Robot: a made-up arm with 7 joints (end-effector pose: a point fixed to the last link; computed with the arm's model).
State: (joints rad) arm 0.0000 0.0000 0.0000 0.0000 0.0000 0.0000 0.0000
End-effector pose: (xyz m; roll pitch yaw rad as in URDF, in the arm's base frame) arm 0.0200 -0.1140 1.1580 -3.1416 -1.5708 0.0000
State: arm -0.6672 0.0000 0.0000 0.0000 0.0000 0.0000 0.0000
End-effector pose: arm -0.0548 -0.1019 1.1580 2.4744 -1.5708 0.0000
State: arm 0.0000 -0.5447 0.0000 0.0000 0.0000 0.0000 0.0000
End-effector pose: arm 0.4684 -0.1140 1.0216 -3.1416 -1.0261 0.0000
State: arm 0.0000 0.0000 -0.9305 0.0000 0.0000 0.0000 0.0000
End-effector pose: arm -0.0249 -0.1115 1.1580 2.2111 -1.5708 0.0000
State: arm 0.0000 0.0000 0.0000 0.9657 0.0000 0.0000 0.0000
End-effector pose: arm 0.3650 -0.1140 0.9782 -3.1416 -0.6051 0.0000
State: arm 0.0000 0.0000 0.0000 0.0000 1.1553 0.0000 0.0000
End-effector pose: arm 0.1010 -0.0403 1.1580 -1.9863 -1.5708 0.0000
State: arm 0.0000 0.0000 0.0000 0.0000 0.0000 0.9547 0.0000
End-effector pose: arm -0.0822 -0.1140 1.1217 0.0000 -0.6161 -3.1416
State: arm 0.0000 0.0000 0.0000 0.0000 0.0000 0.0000 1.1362
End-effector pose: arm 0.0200 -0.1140 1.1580 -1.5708 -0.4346 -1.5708
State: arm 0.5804 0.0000 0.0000 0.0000 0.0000 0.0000 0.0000
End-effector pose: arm 0.0792 -0.0844 1.1580 -2.5612 -1.5708 0.0000
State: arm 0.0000 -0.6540 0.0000 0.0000 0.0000 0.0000 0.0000
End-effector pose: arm 0.5458 -0.1140 0.9661 -3.1416 -0.9168 0.0000
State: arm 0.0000 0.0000 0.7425 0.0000 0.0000 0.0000 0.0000
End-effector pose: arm 0.0458 -0.0884 1.1580 -2.3991 -1.5708 0.0000
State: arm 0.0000 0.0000 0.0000 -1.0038 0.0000 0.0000 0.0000
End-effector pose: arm -0.3330 -0.1140 0.9632 0.0000 -0.5670 -3.1416
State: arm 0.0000 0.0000 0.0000 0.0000 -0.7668 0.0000 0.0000
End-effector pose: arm -0.0532 -0.0974 1.1580 2.3748 -1.5708 0.0000
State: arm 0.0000 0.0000 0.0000 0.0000 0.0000 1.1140 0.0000
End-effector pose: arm -0.0939 -0.1140 1.1070 0.0000 -0.4568 -3.1416
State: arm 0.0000 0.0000 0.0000 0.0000 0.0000 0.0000 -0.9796
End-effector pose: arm 0.0200 -0.1140 1.1580 1.5708 -0.5912 1.5708
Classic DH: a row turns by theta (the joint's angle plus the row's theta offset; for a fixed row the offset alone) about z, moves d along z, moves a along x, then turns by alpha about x. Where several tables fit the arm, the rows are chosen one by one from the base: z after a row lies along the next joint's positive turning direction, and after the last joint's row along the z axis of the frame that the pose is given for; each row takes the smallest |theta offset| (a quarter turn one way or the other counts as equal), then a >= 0, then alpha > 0; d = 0 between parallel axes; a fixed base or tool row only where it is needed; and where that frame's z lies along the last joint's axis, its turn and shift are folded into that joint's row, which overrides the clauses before.
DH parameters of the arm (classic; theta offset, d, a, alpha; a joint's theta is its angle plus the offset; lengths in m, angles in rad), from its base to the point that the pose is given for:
joint 1: 0 0.287 0 1.5708
joint 2: 0 0.068 0 -1.5708
joint 3: 0 0.452 0.021 -1.5708
joint 4: 0 0.053 -0.017 1.5708
joint 5: 0 0.302 0 1.5708
joint 6: 1.5708 0.099 0.117 1.5708
joint 7: 0 0.016 0 0

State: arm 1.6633 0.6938 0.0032 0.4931 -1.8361 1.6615 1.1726
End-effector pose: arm -0.0863 -0.4244 0.9324 -0.0399 0.1940 -2.1518
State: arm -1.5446 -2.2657 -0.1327 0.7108 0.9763 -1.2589 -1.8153
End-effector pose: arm -0.0120 -0.2527 -0.3655 -0.4578 -0.1867 -1.0696
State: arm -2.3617 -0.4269 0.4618 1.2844 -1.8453 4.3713 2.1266
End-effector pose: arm -0.3189 -0.3303 0.8000 -1.4689 -0.8966 -0.7671
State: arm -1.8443 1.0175 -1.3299 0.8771 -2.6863 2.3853 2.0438
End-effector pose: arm -0.1190 0.4225 0.7855 -0.3322 -1.1072 0.4742
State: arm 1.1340 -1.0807 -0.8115 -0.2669 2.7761 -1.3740 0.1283
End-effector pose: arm 0.1243 0.6663 0.5992 -2.1855 -0.2203 2.8720
